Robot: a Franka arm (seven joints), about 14 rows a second.
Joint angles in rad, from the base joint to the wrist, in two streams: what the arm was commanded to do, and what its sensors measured. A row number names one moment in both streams.
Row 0, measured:
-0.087 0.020 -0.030 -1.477 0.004 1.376 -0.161
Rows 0 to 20, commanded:
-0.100 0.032 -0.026 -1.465 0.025 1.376 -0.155
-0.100 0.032 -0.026 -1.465 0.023 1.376 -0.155
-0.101 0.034 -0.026 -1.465 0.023 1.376 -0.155
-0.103 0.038 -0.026 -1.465 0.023 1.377 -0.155
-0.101 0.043 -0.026 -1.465 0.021 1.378 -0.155
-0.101 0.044 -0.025 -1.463 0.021 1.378 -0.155
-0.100 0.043 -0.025 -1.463 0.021 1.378 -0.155
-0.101 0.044 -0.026 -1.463 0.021 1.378 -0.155
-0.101 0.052 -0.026 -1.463 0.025 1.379 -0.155
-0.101 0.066 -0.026 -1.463 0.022 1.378 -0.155
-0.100 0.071 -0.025 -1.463 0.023 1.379 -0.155
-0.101 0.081 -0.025 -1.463 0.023 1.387 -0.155
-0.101 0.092 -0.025 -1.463 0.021 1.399 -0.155
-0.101 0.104 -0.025 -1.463 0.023 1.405 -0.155
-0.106 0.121 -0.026 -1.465 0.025 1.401 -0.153
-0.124 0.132 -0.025 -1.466 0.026 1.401 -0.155
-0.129 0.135 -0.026 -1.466 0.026 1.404 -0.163
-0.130 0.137 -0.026 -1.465 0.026 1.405 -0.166
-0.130 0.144 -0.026 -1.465 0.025 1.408 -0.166
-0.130 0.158 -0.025 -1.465 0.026 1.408 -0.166
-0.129 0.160 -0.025 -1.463 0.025 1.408 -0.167
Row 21, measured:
-0.118 0.148 -0.033 -1.477 0.005 1.410 -0.163
